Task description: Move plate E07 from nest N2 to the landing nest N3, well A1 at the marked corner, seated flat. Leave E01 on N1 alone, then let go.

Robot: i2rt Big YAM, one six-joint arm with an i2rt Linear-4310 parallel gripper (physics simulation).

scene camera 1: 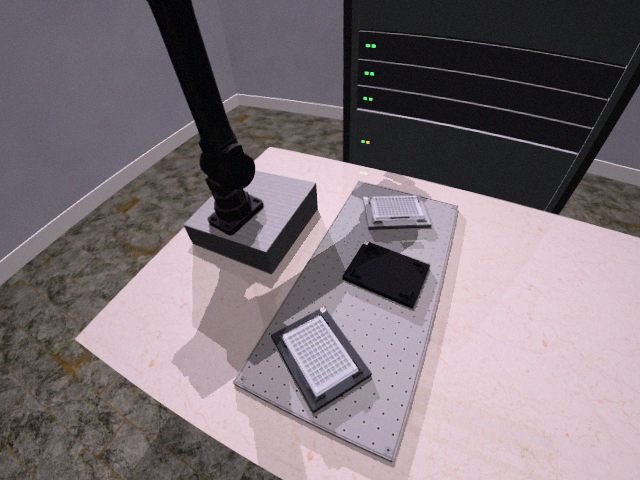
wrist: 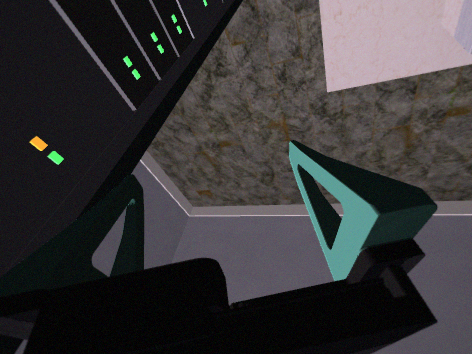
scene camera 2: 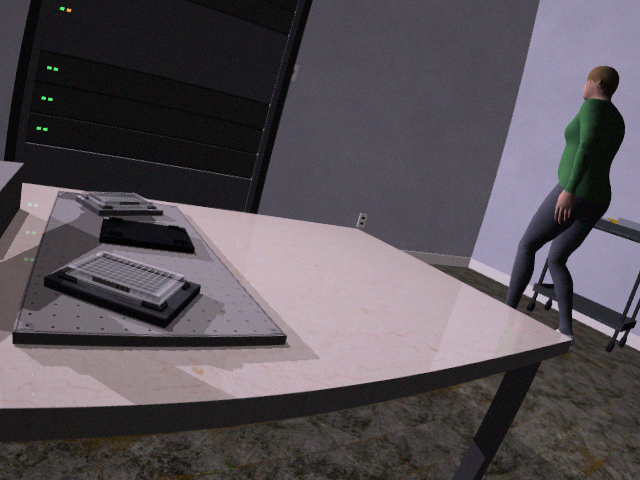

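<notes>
A white 96-well plate (scene camera 1: 320,353) (scene camera 2: 126,276) sits in a dark nest (scene camera 1: 293,364) (scene camera 2: 118,304) at the near end of the perforated board. A second clear-white plate (scene camera 1: 397,207) (scene camera 2: 118,198) sits in a nest (scene camera 1: 398,225) (scene camera 2: 129,212) at the far end. Between them is an empty black nest (scene camera 1: 387,273) (scene camera 2: 147,235) with a small pale mark at one corner. No plate or nest labels are readable, so I cannot tell E07 from E01. My gripper (wrist: 213,164) is open and empty, with teal fingers wide apart, away from the plates; the scene views do not show it.
The perforated board (scene camera 1: 395,356) (scene camera 2: 248,320) lies on the pale table (scene camera 1: 516,335) (scene camera 2: 361,310). The arm (scene camera 1: 193,67) rises from a grey block (scene camera 1: 279,206) beside it. A black server rack (scene camera 1: 348,82) stands behind the table. A person in green (scene camera 2: 594,139) stands beyond the table.
</notes>
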